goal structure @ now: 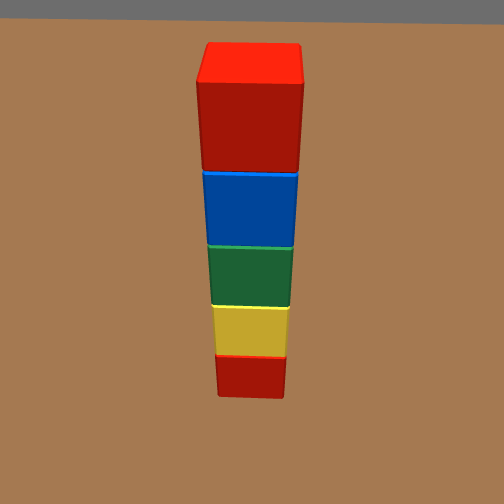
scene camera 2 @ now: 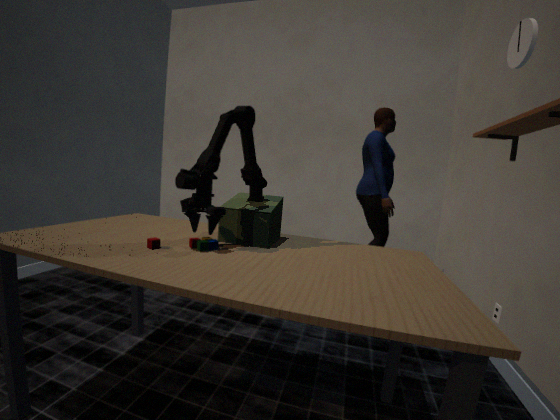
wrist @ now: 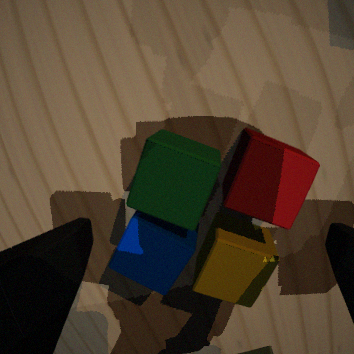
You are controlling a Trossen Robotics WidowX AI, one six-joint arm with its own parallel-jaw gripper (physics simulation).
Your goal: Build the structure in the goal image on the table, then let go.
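Frame: origin at the arm's base, x left, y back, z up, level; millimetres.
Seen in the pictures: gripper, fingertip midpoint: (scene camera 2: 202, 233) (wrist: 214, 234); arm's base, link origin: (scene camera 2: 256, 198).
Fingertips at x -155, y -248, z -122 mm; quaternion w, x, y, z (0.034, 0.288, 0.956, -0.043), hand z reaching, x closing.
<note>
Pixels of each thing's top centre, then the offset from my fingertips to it. Level surfaces: height alone.
- green cube, top centre: (wrist: 170, 186) (scene camera 2: 203, 241) dx +11, dy -18, dz -24 mm
- blue cube, top centre: (wrist: 148, 260) (scene camera 2: 213, 240) dx +40, dy +7, dz -24 mm
- yellow cube, top centre: (wrist: 234, 276) (scene camera 2: 207, 237) dx +9, dy +35, dz -24 mm
- wooden table, surface height: dz -57 mm
A green cube (scene camera 2: 202, 245) (wrist: 175, 182), a blue cube (scene camera 2: 213, 245) (wrist: 155, 255), a red cube (scene camera 2: 193, 243) (wrist: 270, 180) and a yellow cube (scene camera 2: 206, 239) (wrist: 234, 267) stand in a close group. In the wrist view green is above blue at the left, and red is above yellow at the right, with a dark gap between the two pairs. Green partly covers blue's edge there. Another red cube (scene camera 2: 153, 243) lies apart, to the left in the scene view. My gripper (scene camera 2: 203, 232) (wrist: 214, 234) is open and empty above the group, one finger to each side.
The arm stands on a green box (scene camera 2: 269, 227) close to the right of the group in the scene view. The wooden table (scene camera 2: 325, 280) extends to the right and toward the camera. A person (scene camera 2: 377, 165) stands beyond the table. A wall shelf (scene camera 2: 525, 122) is at the right.
</note>
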